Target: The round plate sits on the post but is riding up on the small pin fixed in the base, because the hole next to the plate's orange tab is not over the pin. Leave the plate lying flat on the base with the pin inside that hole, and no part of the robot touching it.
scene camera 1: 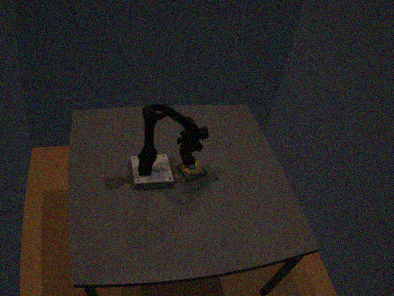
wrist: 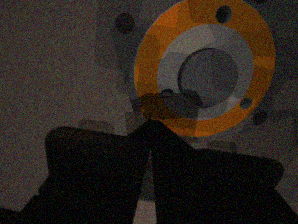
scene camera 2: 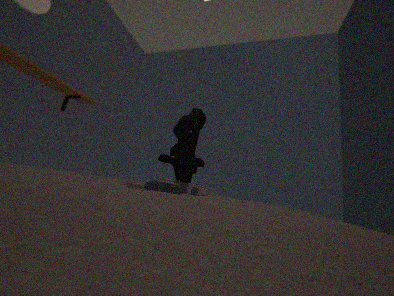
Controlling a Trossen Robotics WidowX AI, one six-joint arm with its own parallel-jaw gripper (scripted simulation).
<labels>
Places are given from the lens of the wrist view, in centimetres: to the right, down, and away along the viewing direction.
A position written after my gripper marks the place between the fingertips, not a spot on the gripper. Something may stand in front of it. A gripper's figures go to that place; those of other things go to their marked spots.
my gripper [wrist: 153, 125]: 0, 1, 12
round plate [wrist: 171, 39]: 2, -5, 10
</labels>
